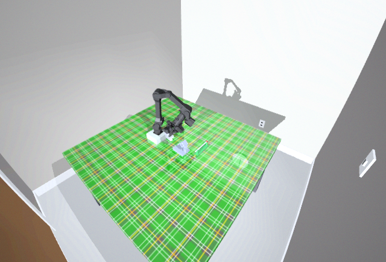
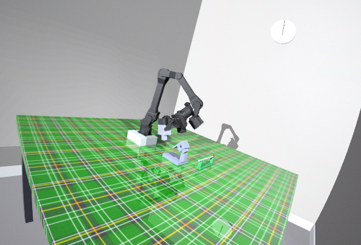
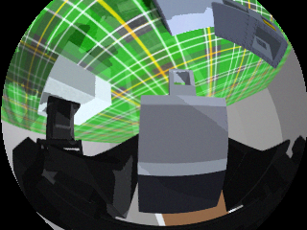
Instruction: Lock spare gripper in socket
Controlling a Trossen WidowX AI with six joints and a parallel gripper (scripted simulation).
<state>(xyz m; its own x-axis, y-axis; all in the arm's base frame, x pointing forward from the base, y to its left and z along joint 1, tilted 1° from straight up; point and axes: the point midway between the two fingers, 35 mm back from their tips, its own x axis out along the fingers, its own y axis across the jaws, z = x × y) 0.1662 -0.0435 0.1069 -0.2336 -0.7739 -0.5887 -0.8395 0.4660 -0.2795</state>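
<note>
The green u-shaped cradle is 24 cm ahead of my gripper tip, 12 cm to the left of it and 11 cm below it. Round my gripper tip: light grey mount: 12 cm ahead, 8 cm below, 3 cm to the left; then spare gripper: 1 cm to the left, 1 cm ahead.
</note>
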